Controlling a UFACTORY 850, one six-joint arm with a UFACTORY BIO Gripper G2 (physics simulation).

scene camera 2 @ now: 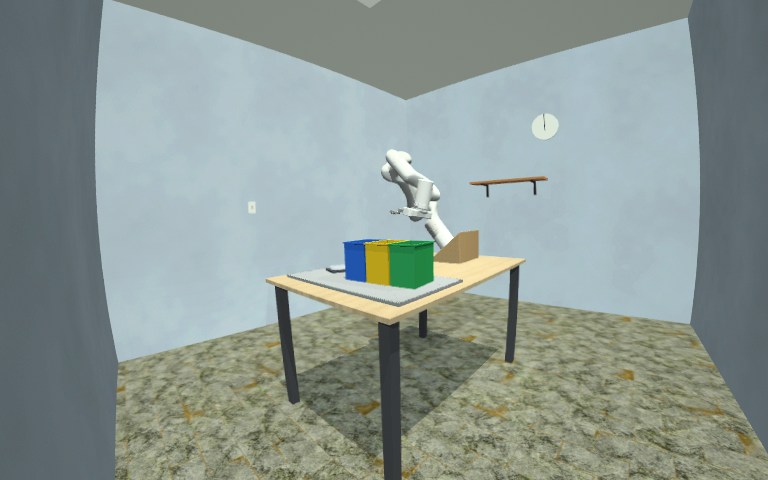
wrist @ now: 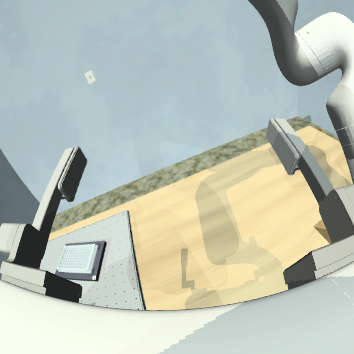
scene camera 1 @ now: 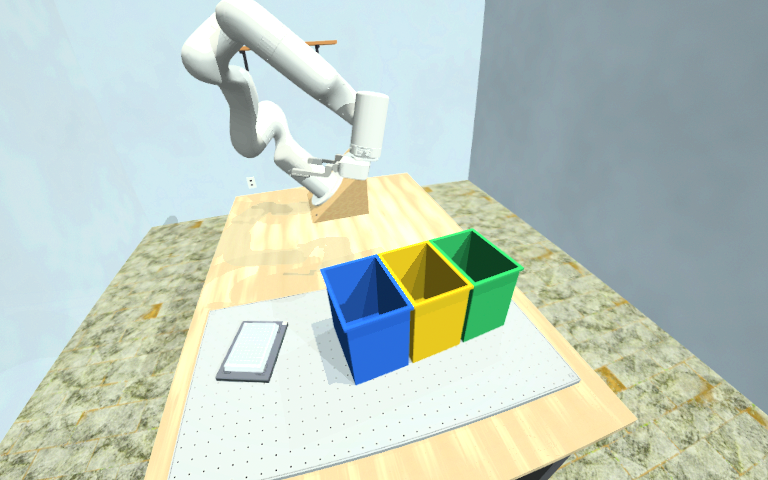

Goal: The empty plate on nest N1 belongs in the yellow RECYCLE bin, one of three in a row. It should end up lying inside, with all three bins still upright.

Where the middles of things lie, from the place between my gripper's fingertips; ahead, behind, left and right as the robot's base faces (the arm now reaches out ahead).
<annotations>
The blue bin point(scene camera 1: 371, 314) lies 39 cm ahead of my hand, 2 cm to the left of it and 22 cm below it. From my hand the other things lie so: yellow bin point(scene camera 1: 439, 293) (40 cm ahead, 15 cm to the left, 22 cm below); then dark grey nest point(scene camera 1: 272, 358) (30 cm ahead, 23 cm to the right, 31 cm below); then pale plate point(scene camera 1: 251, 350) (30 cm ahead, 23 cm to the right, 29 cm below).
</annotations>
